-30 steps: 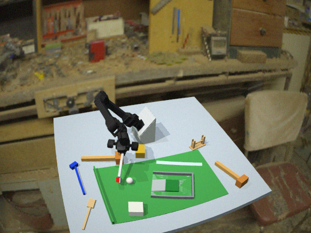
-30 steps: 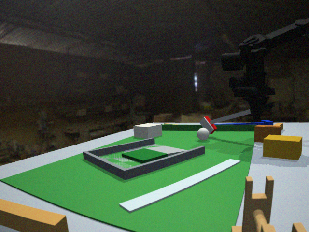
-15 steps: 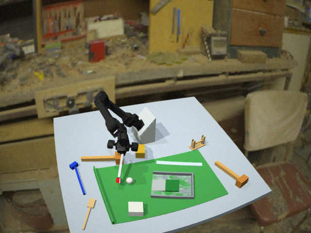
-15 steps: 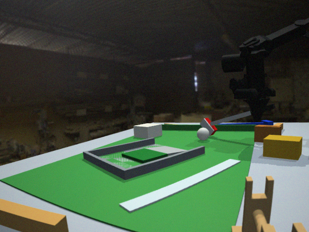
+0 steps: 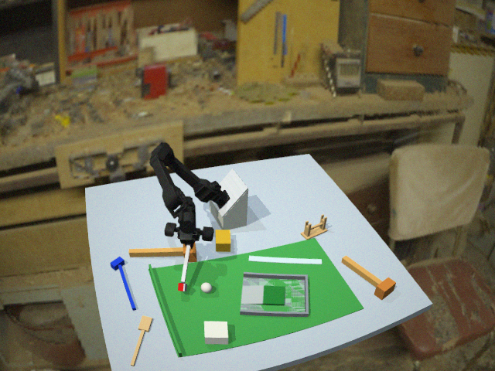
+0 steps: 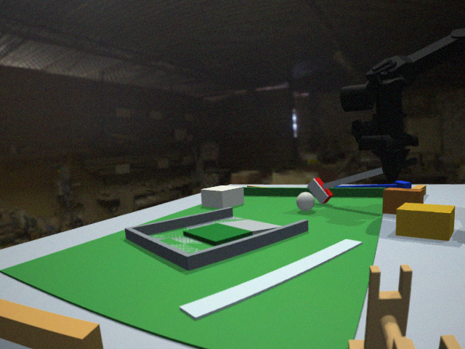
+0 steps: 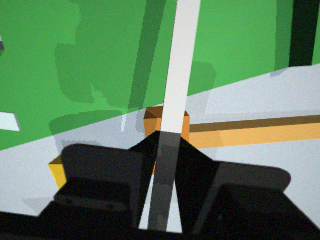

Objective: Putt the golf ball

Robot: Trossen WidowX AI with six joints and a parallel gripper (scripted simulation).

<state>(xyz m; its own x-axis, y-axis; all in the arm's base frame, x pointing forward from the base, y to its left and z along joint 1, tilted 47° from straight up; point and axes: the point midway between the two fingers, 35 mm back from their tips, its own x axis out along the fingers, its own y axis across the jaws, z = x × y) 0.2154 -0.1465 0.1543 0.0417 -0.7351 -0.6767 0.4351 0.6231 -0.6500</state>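
The red putter lies 8 cm ahead of my gripper tip and 4 cm to the right of it. The rest, counted from my gripper tip: yellow block 6 cm behind, 16 cm to the left, 4 cm below; then blue putter 8 cm ahead, 31 cm to the right, 5 cm below; then white golf ball 19 cm ahead, 4 cm below.
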